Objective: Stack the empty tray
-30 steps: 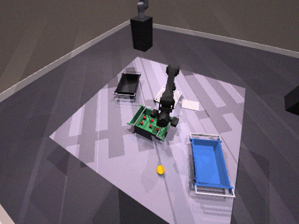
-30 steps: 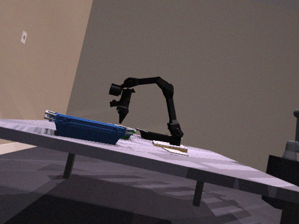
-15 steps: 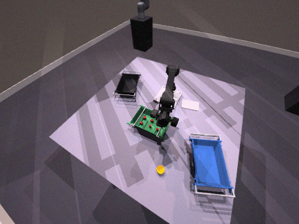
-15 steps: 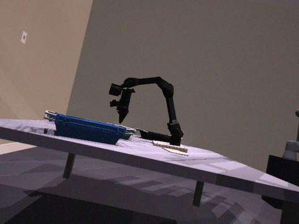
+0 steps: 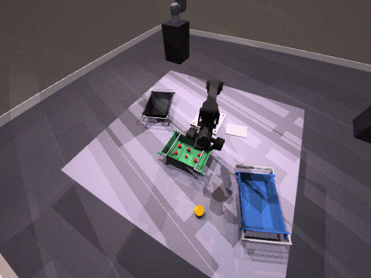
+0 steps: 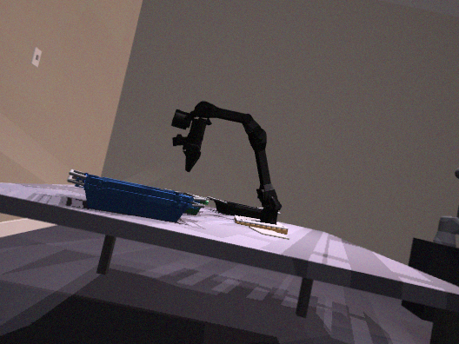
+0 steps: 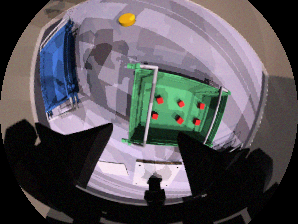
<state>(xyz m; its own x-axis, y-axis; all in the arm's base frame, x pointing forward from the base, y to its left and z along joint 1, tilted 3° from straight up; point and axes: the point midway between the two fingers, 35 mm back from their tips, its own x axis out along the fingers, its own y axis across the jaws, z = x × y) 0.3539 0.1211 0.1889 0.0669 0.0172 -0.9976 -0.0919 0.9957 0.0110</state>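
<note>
Now: the black tray 25 cm behind my gripper tip, 53 cm to the right of it and 11 cm below it. Round my gripper tip: yellow disc (26 cm ahead, 13 cm to the left, 15 cm below); card (35 cm behind, 9 cm to the left, 16 cm below).
</note>
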